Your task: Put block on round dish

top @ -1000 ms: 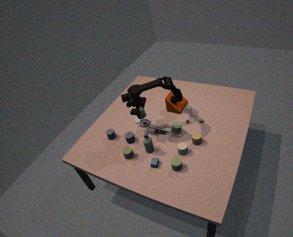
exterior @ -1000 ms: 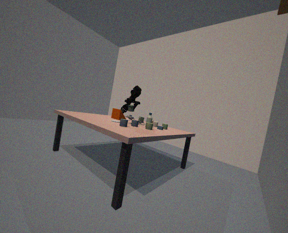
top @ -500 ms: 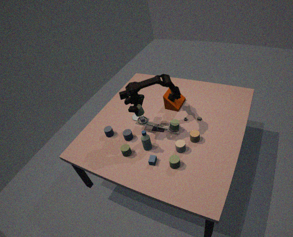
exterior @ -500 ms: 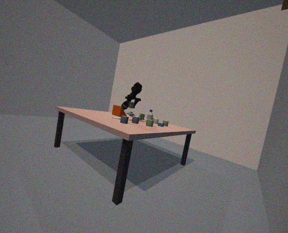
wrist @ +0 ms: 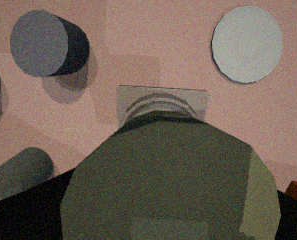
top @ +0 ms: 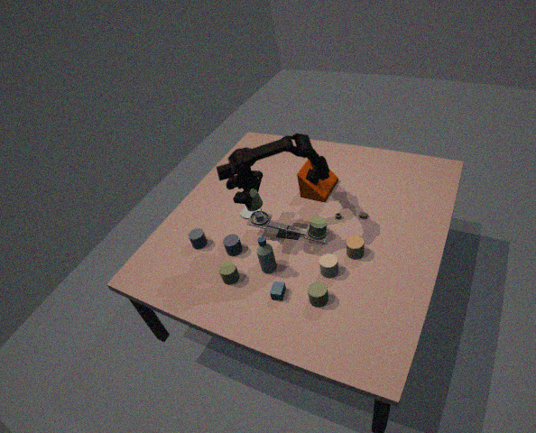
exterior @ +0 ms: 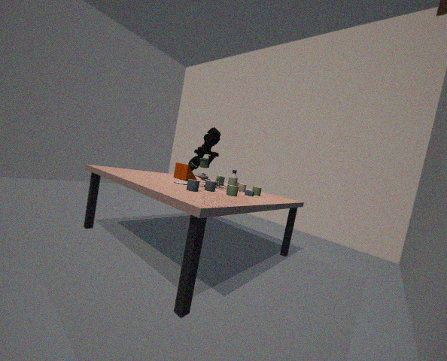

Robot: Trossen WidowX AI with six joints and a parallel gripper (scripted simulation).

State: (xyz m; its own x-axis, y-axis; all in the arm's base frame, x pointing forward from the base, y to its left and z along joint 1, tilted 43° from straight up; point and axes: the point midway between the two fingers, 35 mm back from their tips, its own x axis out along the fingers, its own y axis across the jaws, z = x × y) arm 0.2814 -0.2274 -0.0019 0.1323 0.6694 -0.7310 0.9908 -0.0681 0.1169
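The grey block is 1 cm to the left of my gripper tip and 8 cm below it. Also, from my gripper tip: bottle: 20 cm ahead, 12 cm to the left, 6 cm below; pale round dish: 11 cm behind, 10 cm to the right, 17 cm below.
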